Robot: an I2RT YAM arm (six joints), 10 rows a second.
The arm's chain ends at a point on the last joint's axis. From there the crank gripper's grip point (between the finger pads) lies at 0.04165 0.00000 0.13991 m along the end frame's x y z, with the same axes.
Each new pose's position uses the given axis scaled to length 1; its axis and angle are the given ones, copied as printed.
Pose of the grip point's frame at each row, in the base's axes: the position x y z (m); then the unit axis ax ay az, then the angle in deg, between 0 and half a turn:
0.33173, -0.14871, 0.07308, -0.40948, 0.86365, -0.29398, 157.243
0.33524, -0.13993, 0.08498, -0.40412, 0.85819, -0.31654, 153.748
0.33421, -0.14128, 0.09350, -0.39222, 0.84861, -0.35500, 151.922
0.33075, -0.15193, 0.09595, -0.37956, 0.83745, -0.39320, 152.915
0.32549, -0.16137, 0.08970, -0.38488, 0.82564, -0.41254, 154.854
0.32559, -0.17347, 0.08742, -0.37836, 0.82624, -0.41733, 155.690
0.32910, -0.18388, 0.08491, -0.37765, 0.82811, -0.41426, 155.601
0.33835, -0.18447, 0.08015, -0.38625, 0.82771, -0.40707, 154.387
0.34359, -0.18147, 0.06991, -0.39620, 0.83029, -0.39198, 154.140
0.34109, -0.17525, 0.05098, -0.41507, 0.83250, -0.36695, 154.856
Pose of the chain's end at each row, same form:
0.27760, -0.06954, 0.18313, -0.40948, 0.86365, -0.29398, 157.243
0.27263, -0.05961, 0.18957, -0.40412, 0.85819, -0.31654, 153.748
0.26635, -0.05472, 0.18947, -0.39222, 0.84861, -0.35500, 151.922
0.26367, -0.05654, 0.18376, -0.37956, 0.83745, -0.39320, 152.915
0.26003, -0.06094, 0.17300, -0.38488, 0.82564, -0.41254, 154.854
0.26234, -0.07101, 0.16995, -0.37836, 0.82624, -0.41733, 155.690
0.26600, -0.08198, 0.16825, -0.37765, 0.82811, -0.41426, 155.601
0.27219, -0.08553, 0.16467, -0.38625, 0.82771, -0.40707, 154.387
0.27670, -0.08599, 0.15776, -0.39620, 0.83029, -0.39198, 154.140
0.27503, -0.08458, 0.14439, -0.41507, 0.83250, -0.36695, 154.856

